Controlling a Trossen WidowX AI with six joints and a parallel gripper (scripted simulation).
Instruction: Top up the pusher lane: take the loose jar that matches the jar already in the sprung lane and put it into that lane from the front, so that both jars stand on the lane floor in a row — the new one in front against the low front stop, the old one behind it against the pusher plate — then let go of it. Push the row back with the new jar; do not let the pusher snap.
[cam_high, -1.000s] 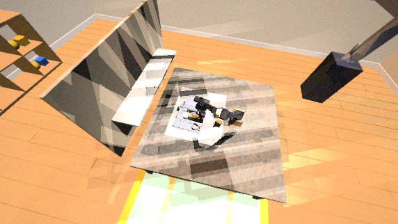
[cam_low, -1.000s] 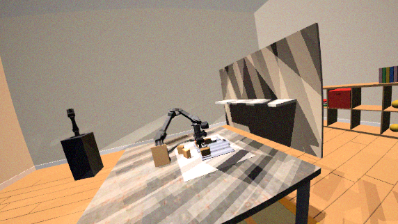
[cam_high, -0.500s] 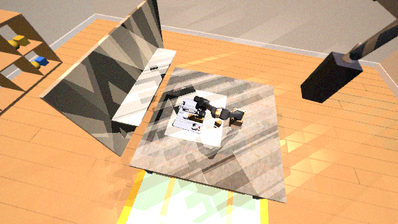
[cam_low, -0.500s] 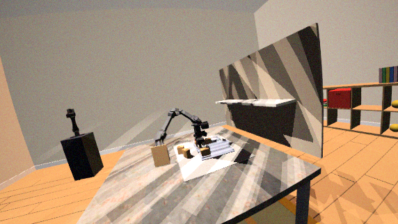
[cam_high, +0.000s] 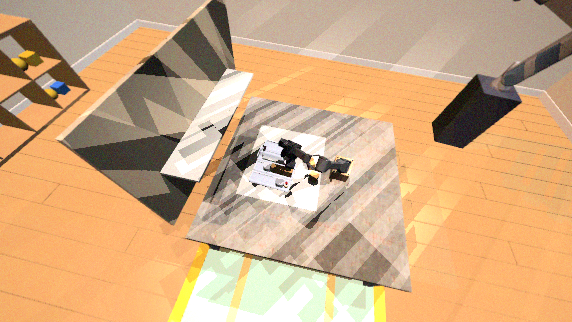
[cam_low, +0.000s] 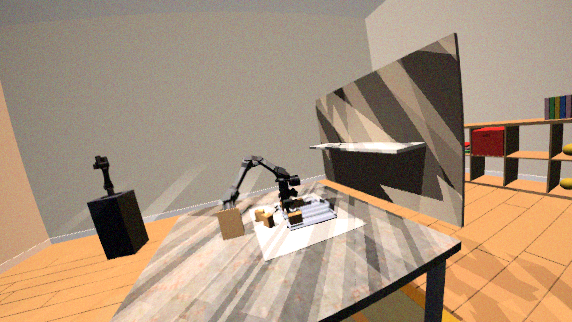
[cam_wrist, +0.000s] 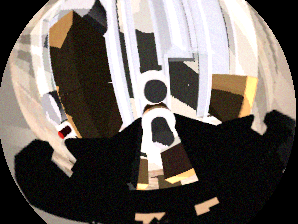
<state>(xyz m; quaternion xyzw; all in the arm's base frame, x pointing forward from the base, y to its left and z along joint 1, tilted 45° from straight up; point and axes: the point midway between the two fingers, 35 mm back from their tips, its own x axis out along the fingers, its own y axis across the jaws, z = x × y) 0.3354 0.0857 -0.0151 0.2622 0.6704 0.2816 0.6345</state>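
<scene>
Now: the lane unit 140 mm ahead of my gripper tip, 20 mm to the right of it and 20 mm below it. Also, from my gripper tip: shelf 500 mm ahead, 30 mm to the left, 330 mm above.
</scene>
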